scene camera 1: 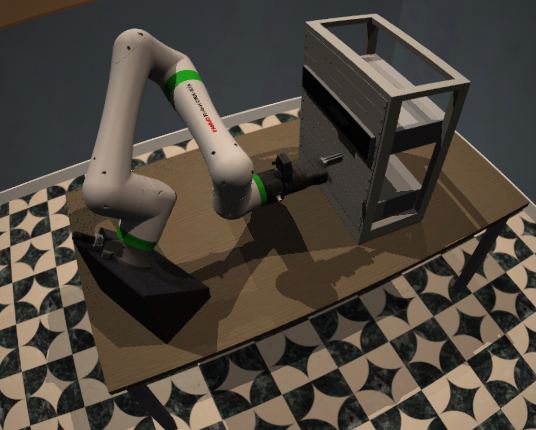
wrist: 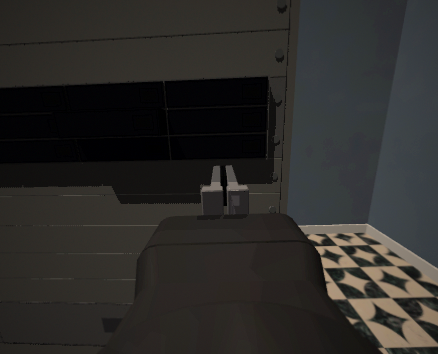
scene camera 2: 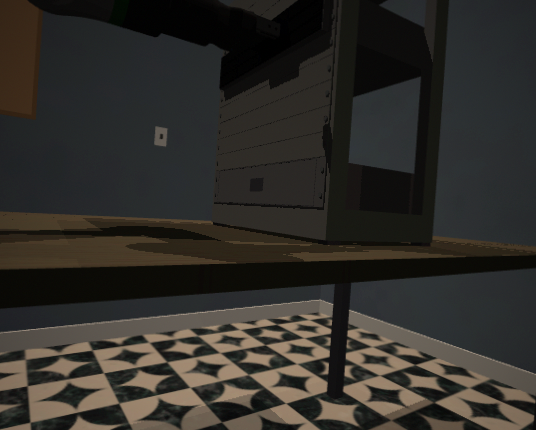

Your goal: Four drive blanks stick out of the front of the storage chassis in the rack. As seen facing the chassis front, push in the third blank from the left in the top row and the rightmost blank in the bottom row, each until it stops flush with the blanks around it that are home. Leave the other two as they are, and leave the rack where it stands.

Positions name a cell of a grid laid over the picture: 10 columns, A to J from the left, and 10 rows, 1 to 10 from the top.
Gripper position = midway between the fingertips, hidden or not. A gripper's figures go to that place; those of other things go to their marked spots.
My gripper (wrist: F6) is 0.17 m from the lens. A grey rack (wrist: C4): 0.22 m from the lens.
